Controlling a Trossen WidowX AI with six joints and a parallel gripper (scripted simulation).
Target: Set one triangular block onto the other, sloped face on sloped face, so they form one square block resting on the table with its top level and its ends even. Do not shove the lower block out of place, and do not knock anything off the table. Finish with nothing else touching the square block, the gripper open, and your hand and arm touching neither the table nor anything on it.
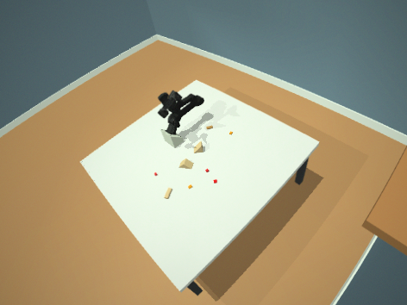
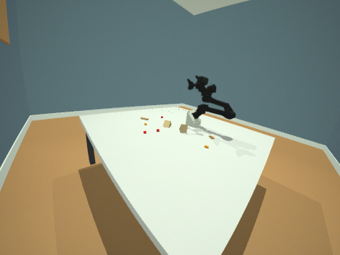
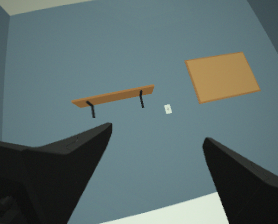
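Right now the triangular block is 100 mm ahead of my gripper tip, 110 mm to the right of it and 400 mm below it.
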